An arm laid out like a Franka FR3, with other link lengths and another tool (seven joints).
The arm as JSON. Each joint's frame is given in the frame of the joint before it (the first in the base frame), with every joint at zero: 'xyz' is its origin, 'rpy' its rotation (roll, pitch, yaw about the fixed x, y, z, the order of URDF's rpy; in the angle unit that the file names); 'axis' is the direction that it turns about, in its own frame. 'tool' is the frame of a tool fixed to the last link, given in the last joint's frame.
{
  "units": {
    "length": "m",
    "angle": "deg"
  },
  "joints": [
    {
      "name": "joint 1",
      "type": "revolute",
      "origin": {
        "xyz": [
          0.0,
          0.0,
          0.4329
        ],
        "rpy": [
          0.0,
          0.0,
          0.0
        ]
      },
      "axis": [
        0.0,
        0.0,
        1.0
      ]
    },
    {
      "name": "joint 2",
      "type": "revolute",
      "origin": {
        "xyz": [
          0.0,
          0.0,
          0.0
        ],
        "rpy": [
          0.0,
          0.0,
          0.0
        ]
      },
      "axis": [
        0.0,
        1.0,
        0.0
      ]
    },
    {
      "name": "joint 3",
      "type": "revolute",
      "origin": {
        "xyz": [
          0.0,
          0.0,
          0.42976
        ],
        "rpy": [
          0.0,
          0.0,
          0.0
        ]
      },
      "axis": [
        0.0,
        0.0,
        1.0
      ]
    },
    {
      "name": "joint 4",
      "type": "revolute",
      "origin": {
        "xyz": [
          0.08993,
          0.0,
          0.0
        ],
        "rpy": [
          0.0,
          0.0,
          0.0
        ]
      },
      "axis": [
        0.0,
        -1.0,
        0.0
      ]
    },
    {
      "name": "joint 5",
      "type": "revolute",
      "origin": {
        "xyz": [
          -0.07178,
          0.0,
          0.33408
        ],
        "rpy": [
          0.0,
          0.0,
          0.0
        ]
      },
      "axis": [
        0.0,
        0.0,
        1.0
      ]
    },
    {
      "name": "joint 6",
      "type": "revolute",
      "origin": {
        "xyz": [
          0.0,
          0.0,
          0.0
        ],
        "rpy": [
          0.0,
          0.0,
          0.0
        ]
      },
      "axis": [
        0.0,
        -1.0,
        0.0
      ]
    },
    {
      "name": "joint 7",
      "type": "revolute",
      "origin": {
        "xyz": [
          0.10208,
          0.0,
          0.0
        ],
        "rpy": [
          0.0,
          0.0,
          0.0
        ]
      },
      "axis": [
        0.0,
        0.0,
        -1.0
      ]
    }
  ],
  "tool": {
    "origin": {
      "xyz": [
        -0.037,
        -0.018,
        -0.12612
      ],
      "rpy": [
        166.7,
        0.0,
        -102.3
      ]
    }
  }
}
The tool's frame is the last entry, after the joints.
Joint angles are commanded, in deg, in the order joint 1, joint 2, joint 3, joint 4, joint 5, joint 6, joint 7. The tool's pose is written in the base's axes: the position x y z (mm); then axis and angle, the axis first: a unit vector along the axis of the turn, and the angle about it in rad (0 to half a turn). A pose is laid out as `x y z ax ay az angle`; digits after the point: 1 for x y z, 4 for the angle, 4 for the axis.
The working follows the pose.
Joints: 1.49, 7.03, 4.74, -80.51, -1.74, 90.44, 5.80
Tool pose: 541.3 36.8 812.2 0.6280 -0.7752 -0.0678 3.0274
Where each joint sits with the arm in this pose, in the base's axes (m; each line is computed from the numbers above, not from the rounded line before):
joint 1: 0.0000 0.0000 0.4329
joint 2: 0.0000 0.0000 0.4329
joint 3: 0.0526 0.0014 0.8594
joint 4: 0.1413 0.0111 0.8485
joint 5: 0.4701 0.0459 0.9346
joint 6: 0.4701 0.0459 0.9346
joint 7: 0.5715 0.0569 0.9399
the tool: 0.5413 0.0368 0.8122

